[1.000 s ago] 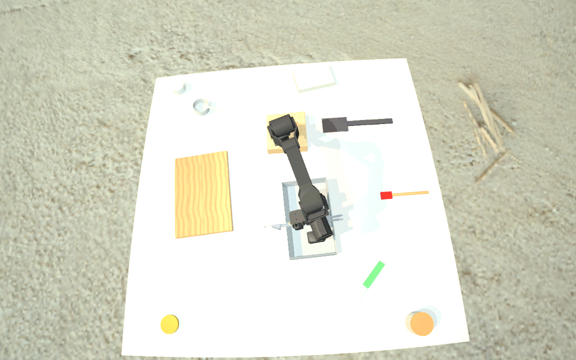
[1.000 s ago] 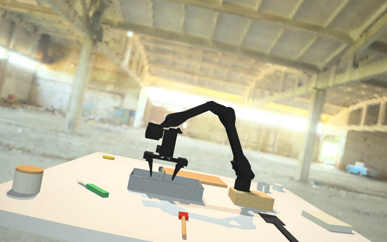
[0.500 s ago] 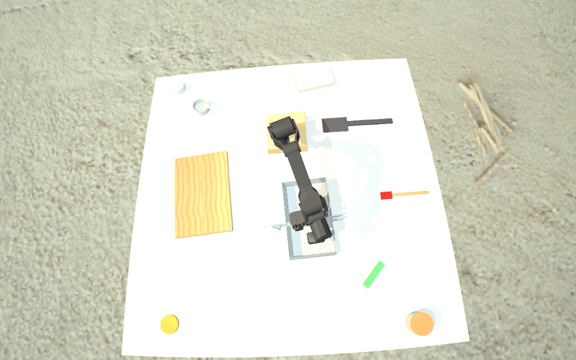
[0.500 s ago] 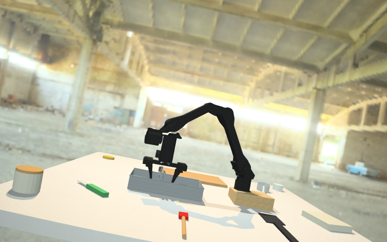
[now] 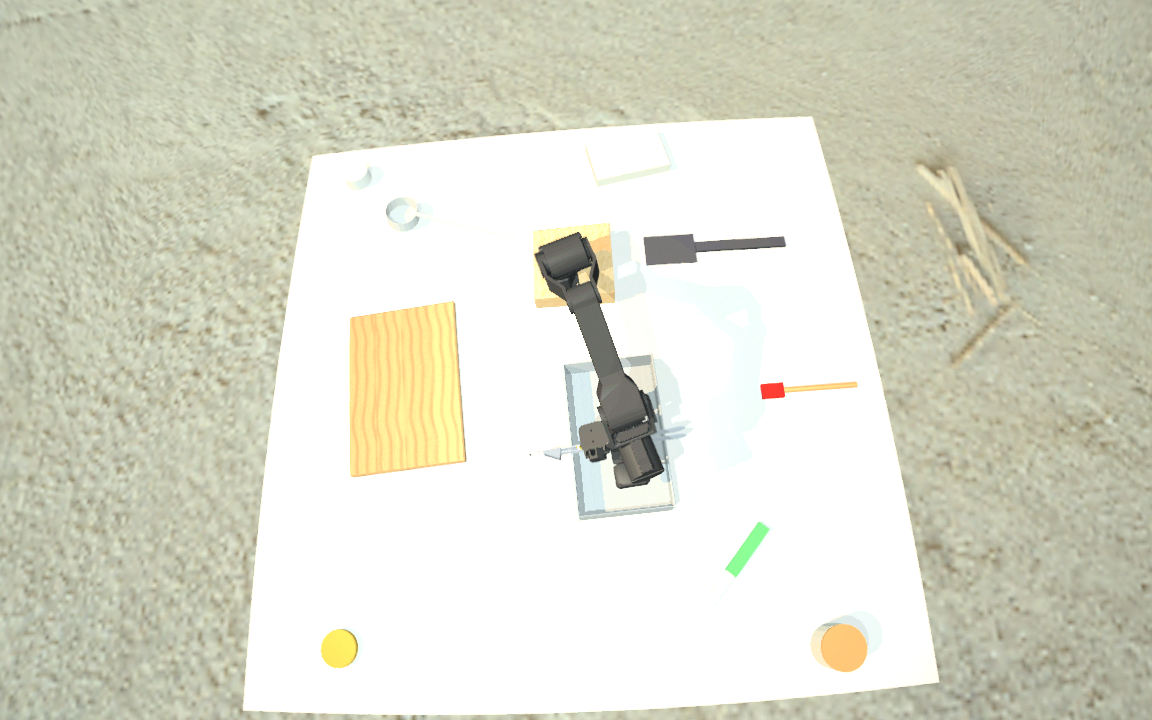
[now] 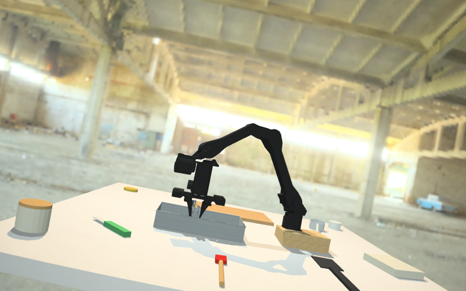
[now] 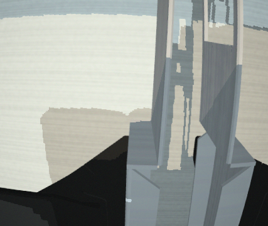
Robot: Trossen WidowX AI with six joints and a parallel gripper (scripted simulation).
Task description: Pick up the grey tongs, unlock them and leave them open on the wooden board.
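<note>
Right now the roasting tin is 2 cm behind my gripper tip and 1 cm to the right of it. From my gripper tip the other things lie so: black spatula: 42 cm behind, 27 cm to the left, 3 cm below; then wooden board: 22 cm behind, 43 cm to the right, 2 cm below; then green-handled tool: 26 cm ahead, 15 cm to the left, 2 cm below.
</note>
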